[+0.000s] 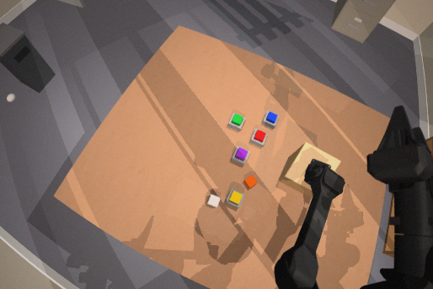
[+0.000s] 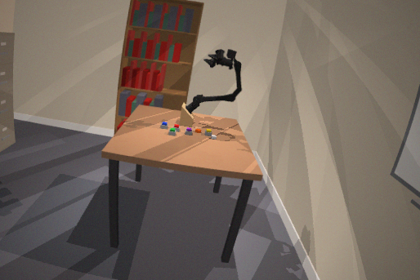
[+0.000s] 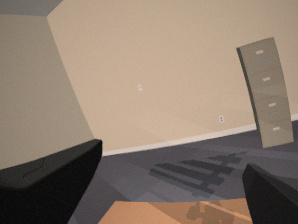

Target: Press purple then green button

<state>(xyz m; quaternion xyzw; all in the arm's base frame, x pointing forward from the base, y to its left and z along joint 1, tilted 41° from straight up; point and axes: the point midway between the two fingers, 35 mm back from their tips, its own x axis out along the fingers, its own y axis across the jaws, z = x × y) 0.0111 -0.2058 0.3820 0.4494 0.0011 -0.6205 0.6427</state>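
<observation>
The purple button lies 19 cm ahead of my gripper tip, 4 cm to the right of it and 50 cm below it. Round my gripper tip: red button (15 cm ahead, 13 cm to the right, 50 cm below); yellow button (15 cm ahead, 10 cm to the left, 50 cm below); orange block (12 cm ahead, 3 cm to the left, 52 cm below).
</observation>
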